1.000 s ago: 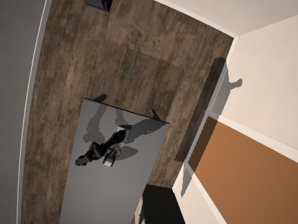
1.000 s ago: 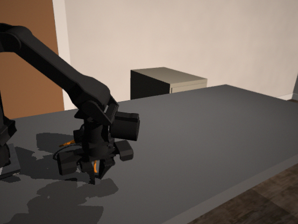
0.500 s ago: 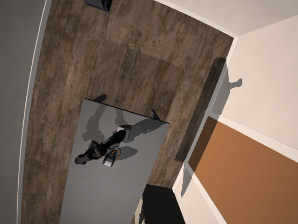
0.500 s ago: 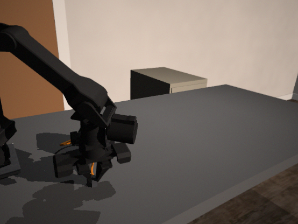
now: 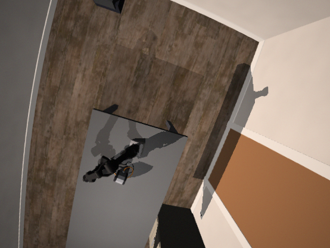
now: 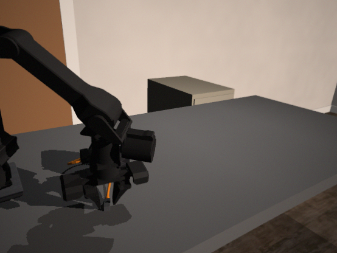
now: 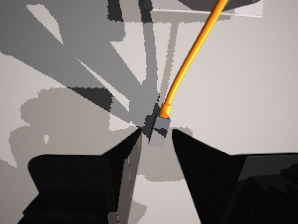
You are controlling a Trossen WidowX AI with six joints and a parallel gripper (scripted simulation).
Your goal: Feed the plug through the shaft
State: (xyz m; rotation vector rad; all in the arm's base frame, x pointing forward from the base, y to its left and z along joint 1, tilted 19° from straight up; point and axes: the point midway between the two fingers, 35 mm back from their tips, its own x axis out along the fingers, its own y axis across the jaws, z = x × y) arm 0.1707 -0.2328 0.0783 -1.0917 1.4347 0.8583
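Now: hand 10 mm to the right of the grey plug and 30 mm above it. Also, from my hand: thin grey plate 100 mm ahead, 150 mm to the left, 40 mm below.
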